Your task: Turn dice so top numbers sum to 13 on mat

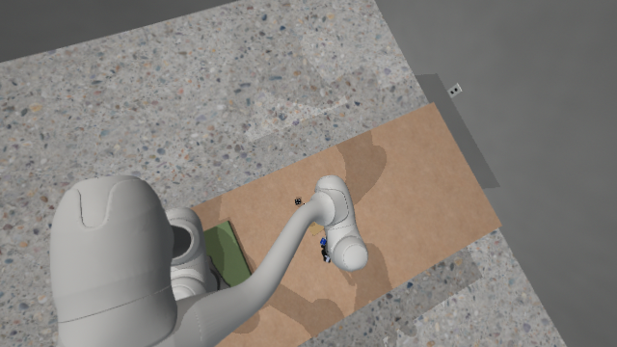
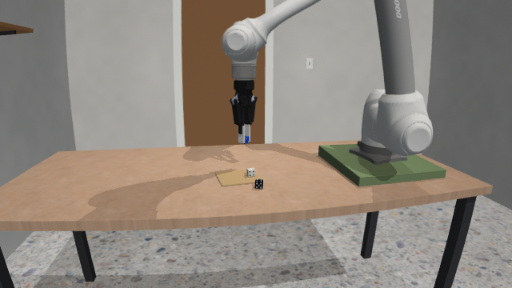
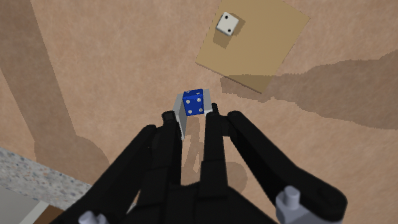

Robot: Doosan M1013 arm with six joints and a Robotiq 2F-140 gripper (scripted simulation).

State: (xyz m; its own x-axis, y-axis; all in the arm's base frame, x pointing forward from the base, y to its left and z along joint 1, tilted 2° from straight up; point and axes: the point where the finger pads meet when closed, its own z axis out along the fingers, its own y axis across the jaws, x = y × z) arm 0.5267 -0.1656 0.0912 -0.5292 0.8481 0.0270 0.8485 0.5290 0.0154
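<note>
The black die lies 210 mm to the left of my hand, 120 mm below it and 20 mm ahead of it. From my hand the other things lie so: white die: 120 mm below, 100 mm to the left, 10 mm ahead; blue die: 20 mm below; tan mat: 130 mm below, 100 mm to the left, 60 mm ahead.
</note>
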